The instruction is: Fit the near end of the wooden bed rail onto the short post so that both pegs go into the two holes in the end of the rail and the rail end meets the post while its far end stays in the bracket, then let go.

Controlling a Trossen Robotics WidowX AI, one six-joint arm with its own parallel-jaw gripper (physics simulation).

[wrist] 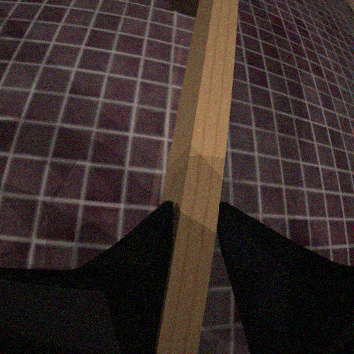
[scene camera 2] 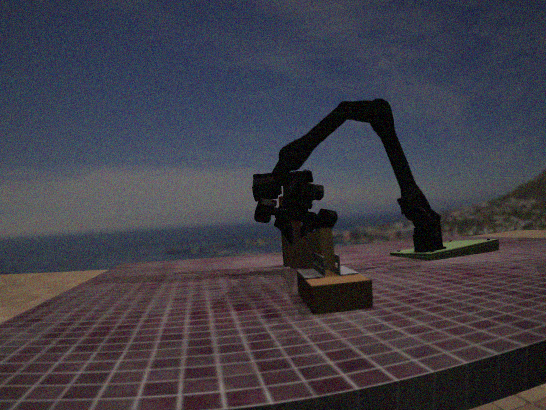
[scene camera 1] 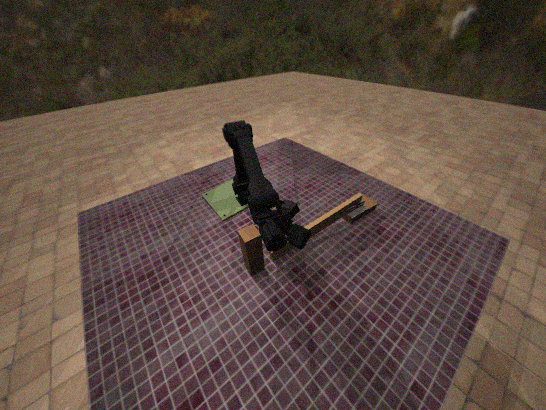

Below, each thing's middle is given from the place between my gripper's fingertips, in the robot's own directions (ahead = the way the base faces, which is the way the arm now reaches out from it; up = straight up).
Scene:
Now: hand 10 mm past the short post [scene camera 1: 250,238], 170 mm to the left of it and 30 mm below it. Also, from my hand: wooden bed rail [scene camera 2: 320,241]: 110 mm to the left, 10 mm below; wooden block [scene camera 2: 334,293]: 10 mm behind, 330 mm to the left, 40 mm below.

